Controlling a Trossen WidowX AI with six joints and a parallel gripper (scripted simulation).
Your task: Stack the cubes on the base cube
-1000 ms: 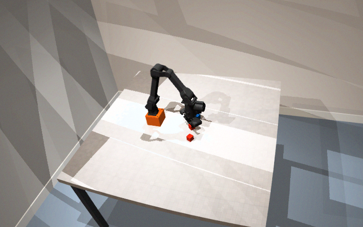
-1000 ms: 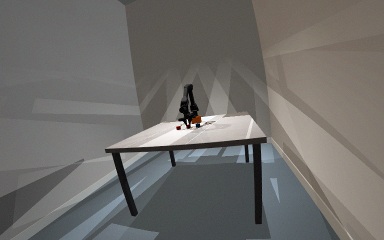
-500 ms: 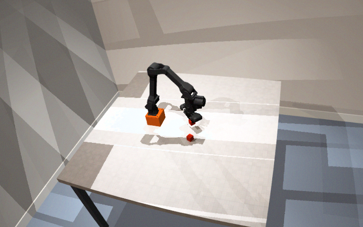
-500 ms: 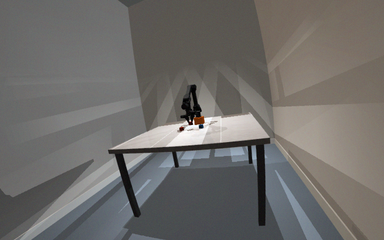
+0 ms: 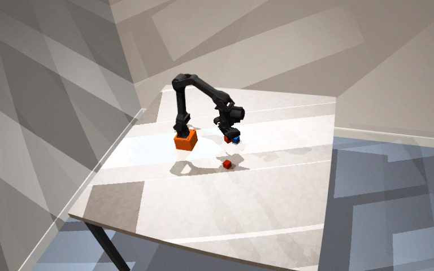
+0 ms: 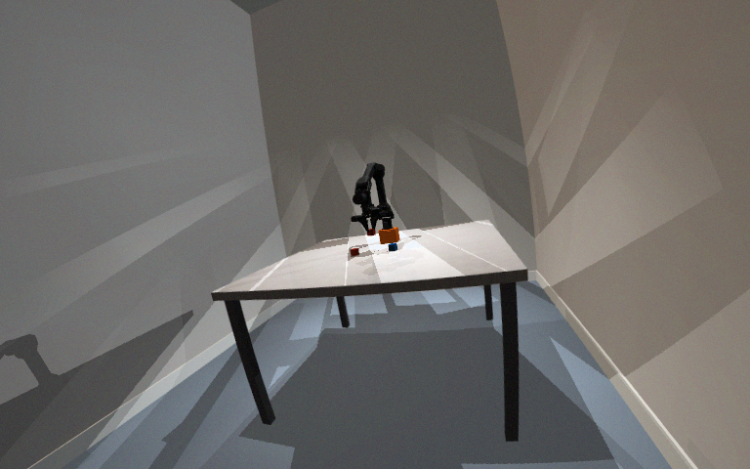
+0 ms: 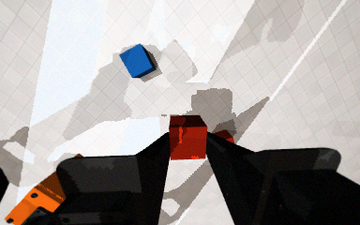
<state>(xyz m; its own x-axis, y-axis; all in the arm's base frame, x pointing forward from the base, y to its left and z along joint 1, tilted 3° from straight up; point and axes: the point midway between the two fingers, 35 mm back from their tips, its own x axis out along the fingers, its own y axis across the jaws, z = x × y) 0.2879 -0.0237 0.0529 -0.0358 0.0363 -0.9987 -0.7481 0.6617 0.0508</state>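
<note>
Right now the blue cube is 11 cm to the left of my gripper tip and 9 cm below it. The rest, counted from my gripper tip: red cube: 2 cm ahead, 10 cm to the right, 9 cm below.
</note>
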